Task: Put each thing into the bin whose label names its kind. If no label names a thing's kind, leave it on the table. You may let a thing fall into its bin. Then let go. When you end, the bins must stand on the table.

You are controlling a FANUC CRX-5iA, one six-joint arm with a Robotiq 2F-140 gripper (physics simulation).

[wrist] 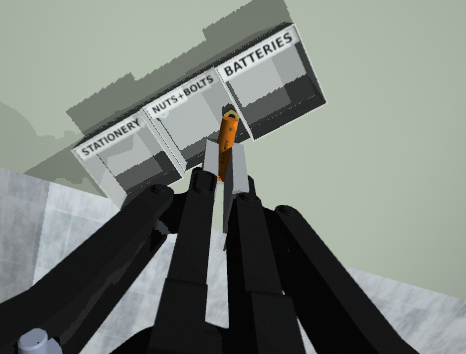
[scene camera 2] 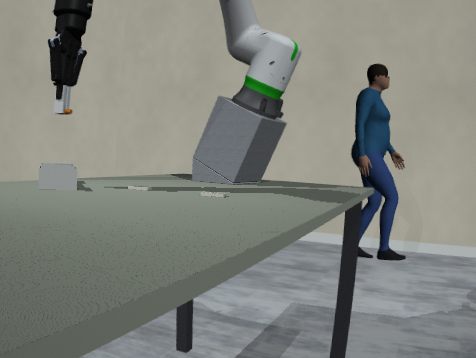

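Where they show: gripper, fingertip midpoint: (wrist: 221, 159) (scene camera 2: 61, 113); arm's base, link origin: (scene camera 2: 253, 109).
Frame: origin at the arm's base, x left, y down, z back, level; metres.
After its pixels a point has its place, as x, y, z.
My gripper (scene camera 2: 62, 104) {-0.213, 0.065, -0.569} (wrist: 221, 159) {-0.213, 0.065, -0.569} is shut on an orange battery (scene camera 2: 68, 111) {-0.188, 0.060, -0.567} (wrist: 228, 132) {-0.191, 0.056, -0.563}, held well above the table. In the wrist view the battery's far end appears over the nuts+bolts bin (wrist: 182, 95) {-0.215, 0.205, -0.530}, close to its wall with the batteries bin (wrist: 257, 54) {-0.147, 0.191, -0.580}. The stationery bin (wrist: 110, 137) {-0.282, 0.191, -0.479} is at the left end of the row. A brass-coloured ring shape (wrist: 231, 113) {-0.214, 0.218, -0.586} shows just past the battery's end, partly hidden. In the scene view the bins show as a grey box (scene camera 2: 58, 178) {-0.133, 0.209, -0.631}, lower than the gripper.
Two flat whitish pieces (scene camera 2: 139, 188) {-0.049, 0.230, -0.460} (scene camera 2: 214, 194) {0.135, 0.228, -0.433} lie on the table (scene camera 2: 150, 240) {0.324, 0.233, -0.864} to the right of the bins in the scene view. The robot's grey base block (scene camera 2: 235, 142) {-0.012, 0.108, -0.085} stands behind them. A person (scene camera 2: 372, 120) is beyond the table's right end.
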